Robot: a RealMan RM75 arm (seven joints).
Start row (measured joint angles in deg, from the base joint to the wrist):
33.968, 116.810, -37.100, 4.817, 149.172, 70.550, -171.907
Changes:
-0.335, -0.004, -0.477, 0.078, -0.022, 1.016, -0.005
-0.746, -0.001, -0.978, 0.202, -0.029, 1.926, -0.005
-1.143, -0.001, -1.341, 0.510, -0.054, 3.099, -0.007
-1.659, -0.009, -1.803, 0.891, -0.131, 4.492, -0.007
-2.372, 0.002, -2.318, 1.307, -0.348, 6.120, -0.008
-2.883, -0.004, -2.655, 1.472, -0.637, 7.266, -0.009
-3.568, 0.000, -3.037, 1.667, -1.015, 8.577, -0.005
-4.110, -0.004, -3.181, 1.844, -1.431, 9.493, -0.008
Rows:
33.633, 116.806, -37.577, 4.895, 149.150, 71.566, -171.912
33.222, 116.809, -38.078, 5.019, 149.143, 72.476, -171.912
32.825, 116.809, -38.441, 5.327, 149.118, 73.649, -171.914
32.309, 116.801, -38.903, 5.708, 149.041, 75.042, -171.914
31.596, 116.812, -39.418, 6.124, 148.824, 76.670, -171.915
31.085, 116.806, -39.755, 6.289, 148.535, 77.816, -171.916
30.400, 116.810, -40.137, 6.484, 148.157, 79.127, -171.912
29.858, 116.806, -40.281, 6.661, 147.741, 80.043, -171.915

